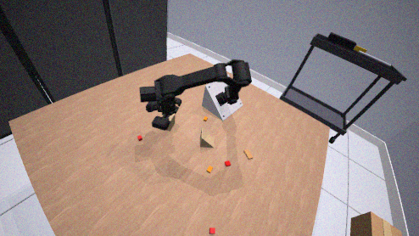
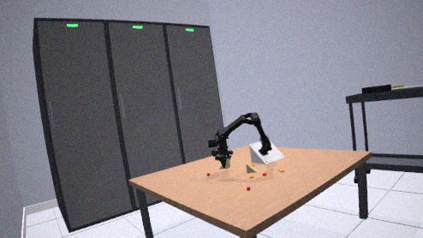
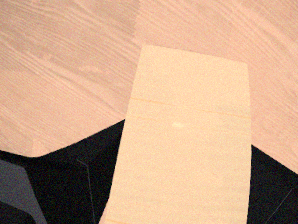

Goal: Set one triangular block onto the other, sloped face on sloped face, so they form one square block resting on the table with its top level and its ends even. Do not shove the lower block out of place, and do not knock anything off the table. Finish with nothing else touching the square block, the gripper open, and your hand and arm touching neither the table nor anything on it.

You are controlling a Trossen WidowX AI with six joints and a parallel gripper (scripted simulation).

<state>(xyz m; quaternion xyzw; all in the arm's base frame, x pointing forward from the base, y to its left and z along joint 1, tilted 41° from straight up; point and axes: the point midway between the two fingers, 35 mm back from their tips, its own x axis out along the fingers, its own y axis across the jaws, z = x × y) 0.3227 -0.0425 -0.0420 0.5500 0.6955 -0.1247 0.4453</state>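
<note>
Right now the pale wooden triangular block is 1 cm above my gripper tip. Round my gripper tip: tan piece (18 cm behind, 36 cm to the left, 3 cm below).
</note>
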